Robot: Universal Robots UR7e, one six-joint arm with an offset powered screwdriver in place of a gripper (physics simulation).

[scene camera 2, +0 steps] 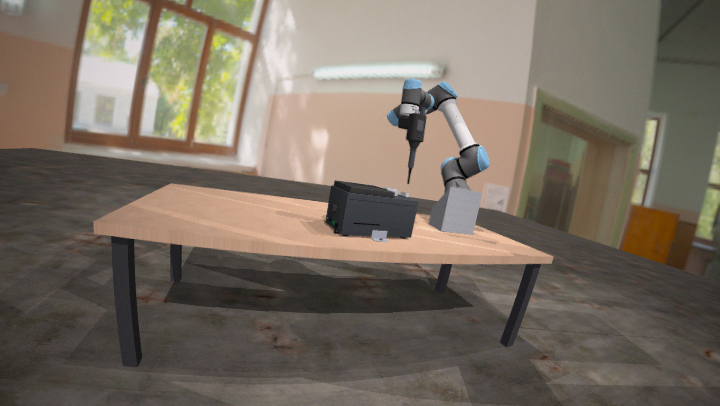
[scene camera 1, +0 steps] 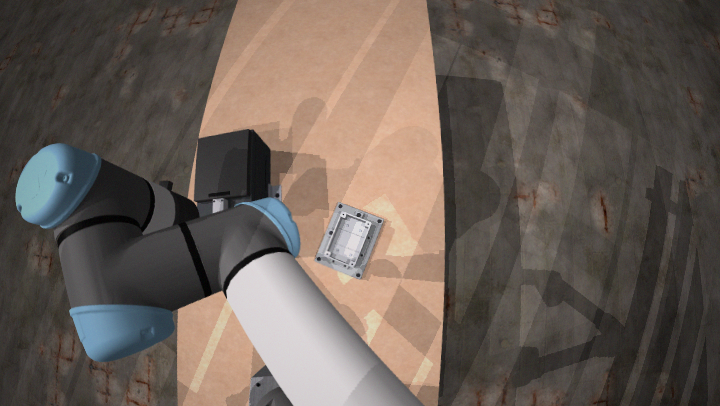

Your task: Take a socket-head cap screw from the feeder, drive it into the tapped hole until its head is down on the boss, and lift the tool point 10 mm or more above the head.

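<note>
The screw feeder (scene camera 1: 222, 163) (scene camera 2: 378, 214) is a black box on the table. Its front part is covered by the arm in scene camera 1. My screwdriver (scene camera 2: 408, 182) points down, with its tip a little above the right end of the feeder's top in scene camera 2, near small pale parts there. Its tip is hidden in scene camera 1. Whether a screw sits on the tip is too small to tell. A grey rectangular housing (scene camera 1: 333, 225) with a flange and several holes lies turned at a slant, right of the feeder in scene camera 1. It does not show in scene camera 2. I cannot tell which hole is the tapped one.
The wooden table (scene camera 1: 327, 50) (scene camera 2: 201, 216) carries these. A grey pedestal (scene camera 2: 461, 211) bears the arm at the right in scene camera 2. The white arm link (scene camera 1: 297, 322) (scene camera 2: 458, 123) passes left of the housing in scene camera 1. A small pale bracket (scene camera 2: 379, 235) stands against the feeder's side.
</note>
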